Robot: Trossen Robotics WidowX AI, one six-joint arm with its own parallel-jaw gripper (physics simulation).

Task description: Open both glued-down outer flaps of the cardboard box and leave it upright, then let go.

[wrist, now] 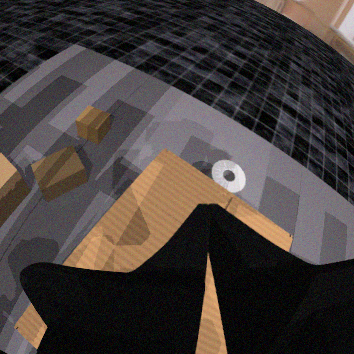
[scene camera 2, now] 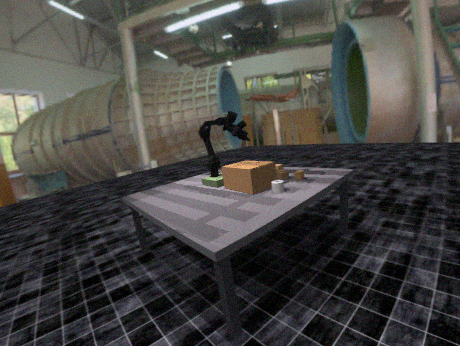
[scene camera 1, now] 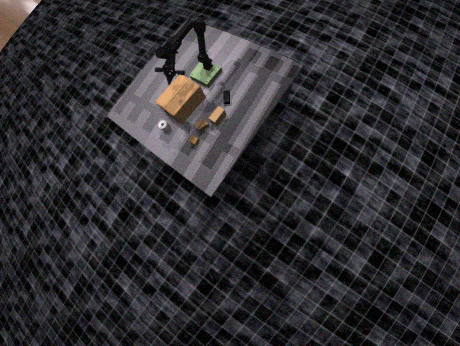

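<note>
The cardboard box stands upright on the table. Its top looks flat and closed in the scene views, with a seam across it between the two outer flaps. In the wrist view, part of this seam shows at the box edge just right of the fingertips, and the fingers hide much of the top. My gripper is shut and empty. In scene camera 2 it hangs above the level of the box top, clear of it.
A white roll stands beside the box. Small brown blocks stand on its other side. A black item lies near them. The arm's green base is close behind the box.
</note>
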